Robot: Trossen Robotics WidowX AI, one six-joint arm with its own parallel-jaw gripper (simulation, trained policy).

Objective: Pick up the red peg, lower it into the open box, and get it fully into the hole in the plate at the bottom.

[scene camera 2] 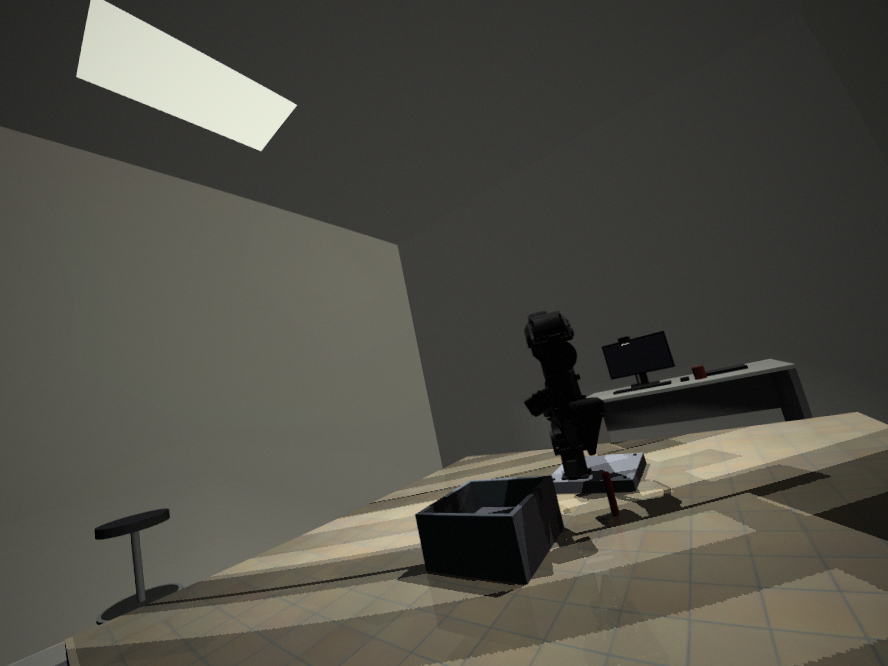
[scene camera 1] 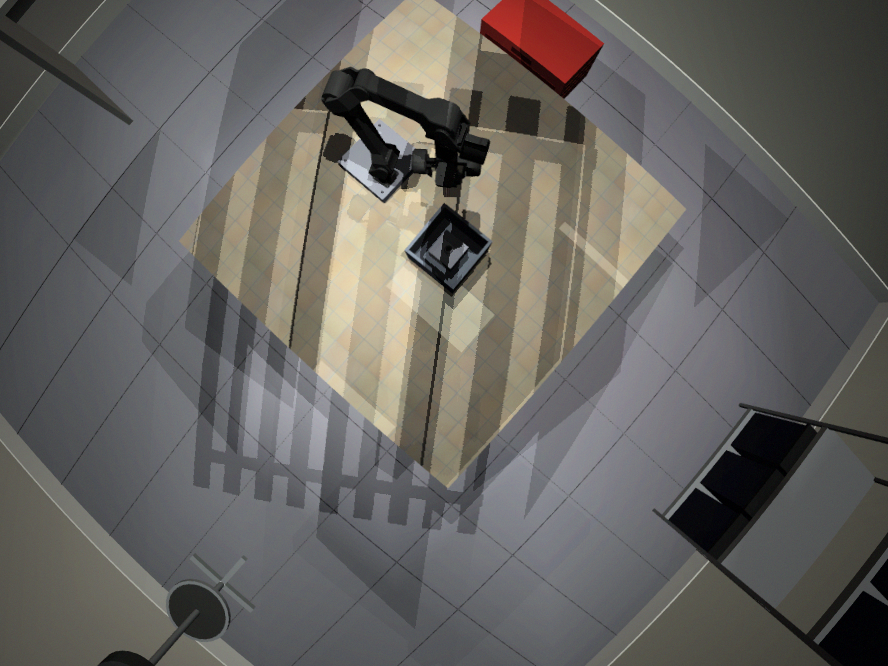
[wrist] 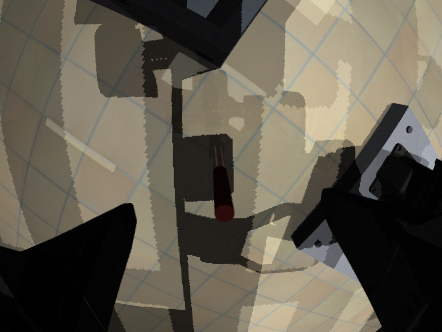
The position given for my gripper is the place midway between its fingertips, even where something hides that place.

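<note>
Gripper, mine: (scene camera 2: 582, 451), (scene camera 1: 446, 176), (wrist: 230, 206). Dark box: (scene camera 2: 507, 547), (scene camera 1: 445, 217). Grey plate (scene camera 1: 447, 242), out of frame in the wrist view.
</note>
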